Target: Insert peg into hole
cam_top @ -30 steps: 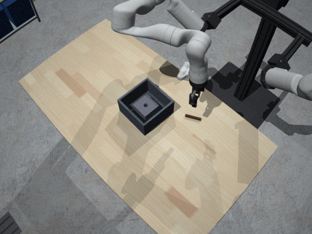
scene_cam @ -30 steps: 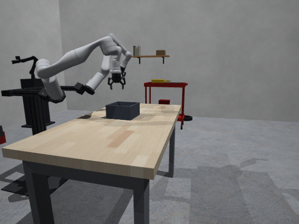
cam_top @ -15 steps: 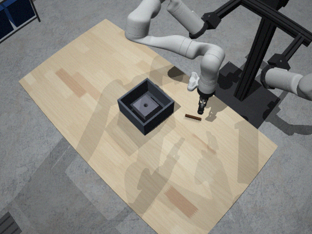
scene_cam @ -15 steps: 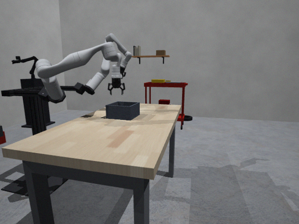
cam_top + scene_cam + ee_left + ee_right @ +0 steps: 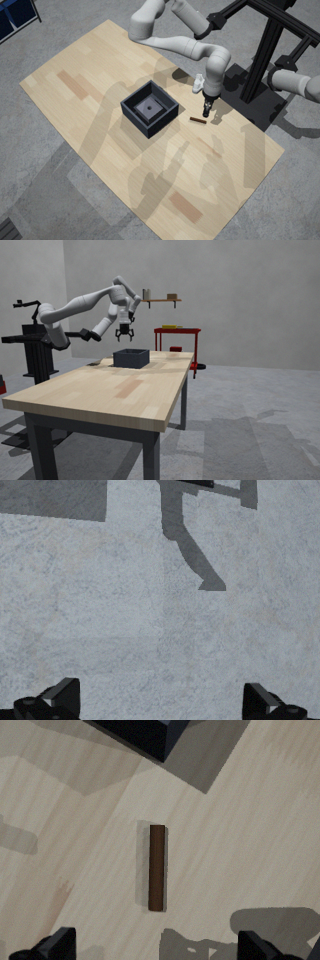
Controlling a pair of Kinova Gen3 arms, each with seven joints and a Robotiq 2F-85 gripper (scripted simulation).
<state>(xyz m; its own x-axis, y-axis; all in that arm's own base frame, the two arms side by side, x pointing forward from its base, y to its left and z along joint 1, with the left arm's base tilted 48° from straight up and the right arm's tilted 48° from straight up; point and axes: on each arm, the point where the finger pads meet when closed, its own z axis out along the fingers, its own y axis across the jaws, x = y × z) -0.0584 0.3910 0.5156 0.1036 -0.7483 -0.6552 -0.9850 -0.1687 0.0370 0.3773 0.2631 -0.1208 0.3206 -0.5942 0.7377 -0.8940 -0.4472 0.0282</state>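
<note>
Now: the brown peg 1 cm ahead of my right hand, 3 cm to the right of it and 13 cm below it. From my right hand the other things lie so: dark box: 14 cm ahead, 22 cm to the right, 11 cm below; grey plate: 14 cm ahead, 22 cm to the right, 9 cm below.
</note>
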